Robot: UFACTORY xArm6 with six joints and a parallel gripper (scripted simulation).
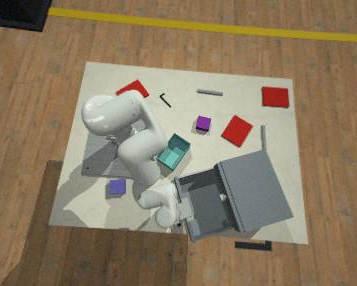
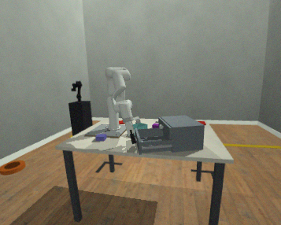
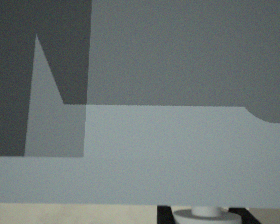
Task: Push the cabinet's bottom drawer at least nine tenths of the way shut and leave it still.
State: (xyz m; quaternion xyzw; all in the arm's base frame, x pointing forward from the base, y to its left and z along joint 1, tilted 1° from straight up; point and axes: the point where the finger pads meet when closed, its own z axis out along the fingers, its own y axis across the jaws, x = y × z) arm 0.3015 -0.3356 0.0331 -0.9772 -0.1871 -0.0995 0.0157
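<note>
Now: the bottom drawer 12 cm ahead of my hand, 5 cm to the left of it and 2 cm below it. From my hand the other things lie so: blue-violet cube 31 cm behind, 8 cm to the left, 3 cm below; grey cabinet 23 cm ahead, 9 cm to the left, 2 cm above; teal bin 28 cm to the left, 5 cm behind, 3 cm below.
</note>
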